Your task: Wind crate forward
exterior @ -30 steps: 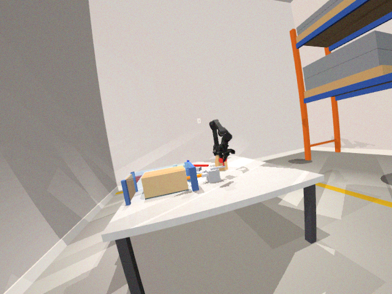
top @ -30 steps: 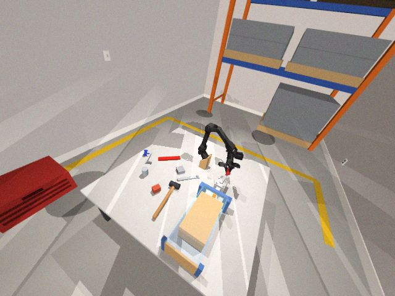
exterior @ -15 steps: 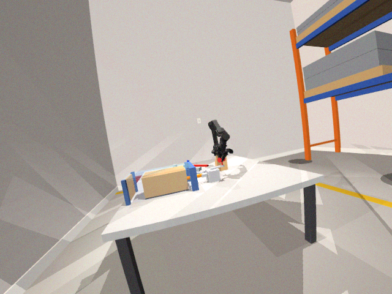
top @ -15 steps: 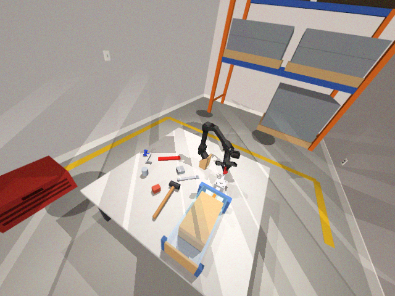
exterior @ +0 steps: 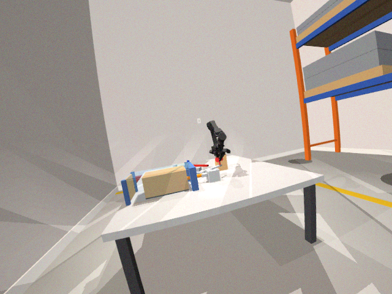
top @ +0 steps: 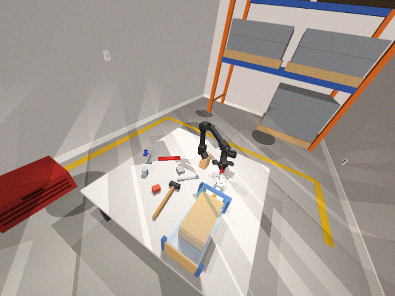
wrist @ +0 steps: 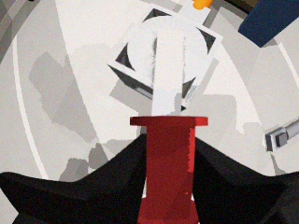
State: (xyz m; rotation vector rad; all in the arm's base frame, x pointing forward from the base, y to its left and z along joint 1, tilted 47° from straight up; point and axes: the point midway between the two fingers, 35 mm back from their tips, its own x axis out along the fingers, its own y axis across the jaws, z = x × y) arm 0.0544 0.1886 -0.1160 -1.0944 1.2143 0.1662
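My gripper tip is now 20 mm short of the red-knobbed winch handle, 10 mm to the right of it and 30 mm above it. The rest, counted from my gripper tip: grey hand winch 60 mm ahead, 40 mm to the left, 100 mm below; red knob 10 mm behind, 10 mm to the right; frame 230 mm ahead, 70 mm to the left, 30 mm below.
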